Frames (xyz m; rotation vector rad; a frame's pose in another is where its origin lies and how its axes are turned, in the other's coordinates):
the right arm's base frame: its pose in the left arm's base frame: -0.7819 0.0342 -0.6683 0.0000 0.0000 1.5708
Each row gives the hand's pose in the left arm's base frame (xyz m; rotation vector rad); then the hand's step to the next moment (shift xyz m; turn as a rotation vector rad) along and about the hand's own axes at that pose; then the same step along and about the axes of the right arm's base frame.
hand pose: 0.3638 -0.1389 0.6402 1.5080 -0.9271 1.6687
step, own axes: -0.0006 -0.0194 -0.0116 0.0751 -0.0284 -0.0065
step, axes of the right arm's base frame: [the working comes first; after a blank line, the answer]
step, axes of the left arm's base frame: 0.0110 0.0198 -0.0003 0.0150 0.0222 0.0760

0.0198 -0.0110 -0.0003 0.0222 -0.0150 0.0760
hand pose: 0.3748 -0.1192 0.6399 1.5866 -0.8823 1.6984
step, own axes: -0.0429 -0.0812 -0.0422 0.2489 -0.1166 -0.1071
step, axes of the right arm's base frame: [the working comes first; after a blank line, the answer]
step, axes of the left arm's base frame: 0.0456 0.0803 -0.0410 0.0198 0.1569 0.2490

0.0803 -0.0456 -0.0410 0.1569 -0.0198 0.2490
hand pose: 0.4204 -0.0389 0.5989 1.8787 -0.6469 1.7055
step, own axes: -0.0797 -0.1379 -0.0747 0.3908 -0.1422 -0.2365
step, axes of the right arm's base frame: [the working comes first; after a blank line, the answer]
step, axes of the left arm's base frame: 0.0270 0.1534 -0.0818 -0.0469 0.2606 0.3984

0.1534 -0.0270 -0.0818 0.2606 0.0469 0.3984
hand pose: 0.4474 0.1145 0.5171 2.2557 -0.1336 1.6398
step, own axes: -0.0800 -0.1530 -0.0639 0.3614 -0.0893 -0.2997
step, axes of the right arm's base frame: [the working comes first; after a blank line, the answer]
step, axes of the left arm's base frame: -0.0416 0.1541 -0.0917 -0.1282 0.2284 0.3997

0.1541 0.0416 -0.0917 0.2284 0.1282 0.3997
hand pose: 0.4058 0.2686 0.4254 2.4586 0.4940 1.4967
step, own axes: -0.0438 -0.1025 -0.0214 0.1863 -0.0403 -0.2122
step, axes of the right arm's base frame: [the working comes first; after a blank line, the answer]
step, axes of the left arm's base frame: -0.0549 0.0772 -0.0624 -0.1165 0.1132 0.2345

0.0772 0.0549 -0.0624 0.1132 0.1165 0.2345
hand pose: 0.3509 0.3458 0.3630 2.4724 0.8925 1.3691
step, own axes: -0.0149 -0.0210 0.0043 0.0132 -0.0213 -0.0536
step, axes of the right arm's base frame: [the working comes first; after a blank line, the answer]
step, axes of the left arm's base frame: -0.0111 0.0088 -0.0219 -0.0475 0.0179 0.0304

0.0088 0.0111 -0.0219 0.0179 0.0475 0.0304
